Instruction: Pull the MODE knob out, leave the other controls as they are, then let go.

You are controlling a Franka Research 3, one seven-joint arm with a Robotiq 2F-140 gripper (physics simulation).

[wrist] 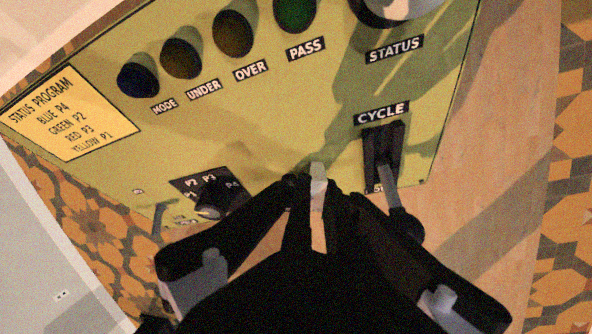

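The MODE label (pixel 164 105) is on the yellow-green panel (pixel 240 120), in the upper left of the wrist view. A round dark blue piece (pixel 137 80) sits just above it; I cannot tell how far it stands out. My gripper (pixel 315 172) is shut and empty, with its fingertips at the lower middle of the view, in front of the panel's lower part. It is well below and to the right of the dark blue piece in the view. The gripper hides part of the panel's lower edge.
UNDER (pixel 181 58), OVER (pixel 233 33) and PASS (pixel 295 13) round pieces line the top, beside the STATUS dome (pixel 400 7). The P1–P4 selector (pixel 212 202) is left of the fingers, with a small lever (pixel 158 217) farther left. The CYCLE lever (pixel 389 186) is close on the right.
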